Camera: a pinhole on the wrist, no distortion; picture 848 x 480 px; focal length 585.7 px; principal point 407.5 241.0 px. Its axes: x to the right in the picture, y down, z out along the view. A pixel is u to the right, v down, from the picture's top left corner.
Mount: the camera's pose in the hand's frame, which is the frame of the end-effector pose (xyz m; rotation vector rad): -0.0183 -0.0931 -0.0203 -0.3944 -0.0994 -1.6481
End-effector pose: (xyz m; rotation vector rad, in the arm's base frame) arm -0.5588 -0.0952 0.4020 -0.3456 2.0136 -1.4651
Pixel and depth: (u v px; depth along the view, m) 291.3 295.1 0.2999
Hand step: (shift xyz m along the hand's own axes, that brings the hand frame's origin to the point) 0.0715 0.0482 0.2370
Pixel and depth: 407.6 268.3 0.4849
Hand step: 0.0988 0.0469 0.4295
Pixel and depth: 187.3 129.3 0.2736
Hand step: -0.0090 0.0914 0.2122
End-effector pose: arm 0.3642 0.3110 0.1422 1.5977 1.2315 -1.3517
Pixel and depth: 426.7 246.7 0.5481
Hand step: 0.0932 0.0506 0.4971
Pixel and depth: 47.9 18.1 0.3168
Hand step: -0.0614 0.1993 0.2354
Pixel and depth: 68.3 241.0 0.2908
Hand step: 0.0497 0.1522 0.1991
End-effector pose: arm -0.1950 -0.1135 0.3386 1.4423 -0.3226 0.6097
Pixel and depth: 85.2 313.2 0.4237
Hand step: 0.1311 0.2463 0.2945
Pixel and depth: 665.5 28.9 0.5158
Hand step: -0.1149 -0.1336 0.5642
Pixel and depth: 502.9 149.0 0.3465
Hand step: -0.0073 -0.0379 0.3305
